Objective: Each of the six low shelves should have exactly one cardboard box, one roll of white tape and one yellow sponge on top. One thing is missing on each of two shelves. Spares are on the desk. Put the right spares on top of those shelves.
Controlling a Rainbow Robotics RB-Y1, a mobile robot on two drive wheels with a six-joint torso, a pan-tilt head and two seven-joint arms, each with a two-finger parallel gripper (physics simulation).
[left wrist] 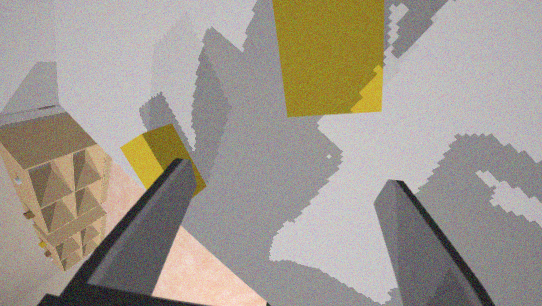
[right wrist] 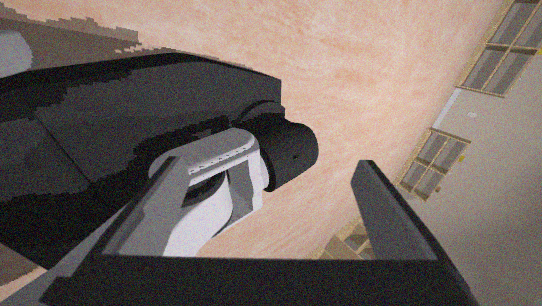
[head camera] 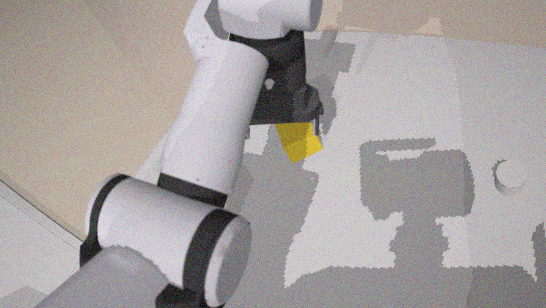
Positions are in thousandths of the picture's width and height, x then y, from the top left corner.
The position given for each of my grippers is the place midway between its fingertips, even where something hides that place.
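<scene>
My right gripper is out of frame in the left wrist view, and it is out of frame in the head camera view as well; the right wrist view (499,554) does show it. My left gripper is out of frame in the right wrist view. I see my left gripper in the left wrist view (530,596) and in the head camera view (516,430).
</scene>
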